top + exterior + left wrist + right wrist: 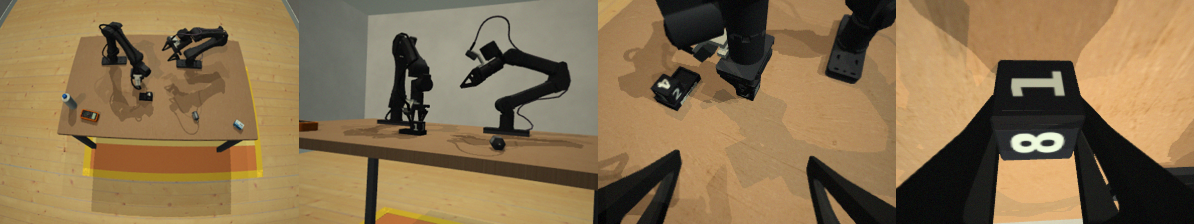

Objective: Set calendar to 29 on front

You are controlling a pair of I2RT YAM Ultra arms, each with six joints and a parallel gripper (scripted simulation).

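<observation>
Right now the black calendar tray is 130 mm ahead of my right hand, 60 mm to the left of it and 10 mm below it.
</observation>
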